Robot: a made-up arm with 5 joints. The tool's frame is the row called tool.
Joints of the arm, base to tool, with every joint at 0 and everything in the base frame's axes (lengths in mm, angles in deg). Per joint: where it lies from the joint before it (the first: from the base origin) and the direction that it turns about. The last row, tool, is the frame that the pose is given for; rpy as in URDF.
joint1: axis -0.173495 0.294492 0.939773 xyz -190 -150 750
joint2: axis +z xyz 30 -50 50
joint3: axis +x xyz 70 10 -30
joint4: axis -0.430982 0.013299 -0.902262 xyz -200 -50 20
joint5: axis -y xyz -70 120 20
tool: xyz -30 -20 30 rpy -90.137 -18.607 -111.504
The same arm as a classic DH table. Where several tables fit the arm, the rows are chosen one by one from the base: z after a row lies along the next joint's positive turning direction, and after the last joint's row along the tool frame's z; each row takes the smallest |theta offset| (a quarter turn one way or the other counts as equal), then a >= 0, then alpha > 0; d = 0 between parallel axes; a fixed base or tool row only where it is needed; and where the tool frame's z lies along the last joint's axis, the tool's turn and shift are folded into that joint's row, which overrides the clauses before.
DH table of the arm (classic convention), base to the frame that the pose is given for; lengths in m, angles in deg. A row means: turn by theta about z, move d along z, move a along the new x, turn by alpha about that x. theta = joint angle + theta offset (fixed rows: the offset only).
base (fixed): d 0.8402; theta_offset 30.50; a -0.2398; alpha -19.99
joint1: d -0.2665; theta_offset 0.00; a 0.0005; alpha 19.99
joint2: d 0.1803; theta_offset 59.50; a 0.0100; alpha 90.00
joint3: d -0.1399; theta_offset 0.84; a -0.0497; alpha 115.53
joint4: d -0.0109; theta_offset -89.64; a 0.0718; alpha 90.76
joint5: d -0.0880; theta_offset -64.61; a 0.0299; alpha 68.45
tool (fixed): d -0.0323; theta_offset 71.44; a 0.0000; alpha 0.00

